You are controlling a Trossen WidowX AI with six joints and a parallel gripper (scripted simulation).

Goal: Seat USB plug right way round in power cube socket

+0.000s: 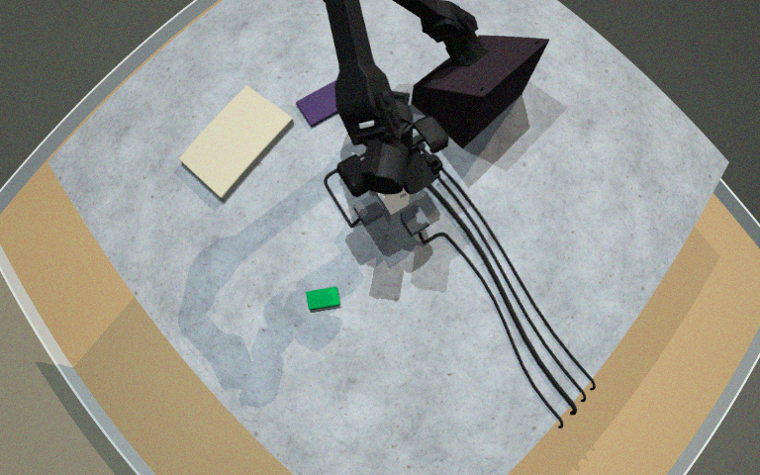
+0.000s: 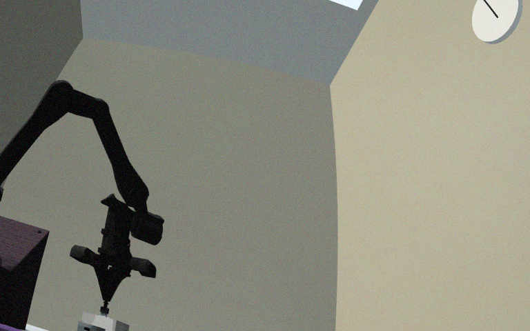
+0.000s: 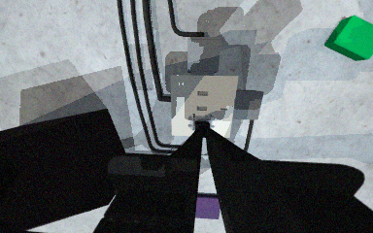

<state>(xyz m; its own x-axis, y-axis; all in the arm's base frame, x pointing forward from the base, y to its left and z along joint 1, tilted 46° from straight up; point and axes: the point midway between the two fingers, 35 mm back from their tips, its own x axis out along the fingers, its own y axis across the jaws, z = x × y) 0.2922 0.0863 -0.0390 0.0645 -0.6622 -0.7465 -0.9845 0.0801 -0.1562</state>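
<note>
Right now my gripper tip is 2 cm above the USB plug. From my gripper tip the other things lie so: cream slab (17 cm ahead, 32 cm to the right, 10 cm below); small green block (24 cm ahead, 7 cm to the left, 10 cm below); purple flat piece (4 cm behind, 25 cm to the right, 11 cm below).
</note>
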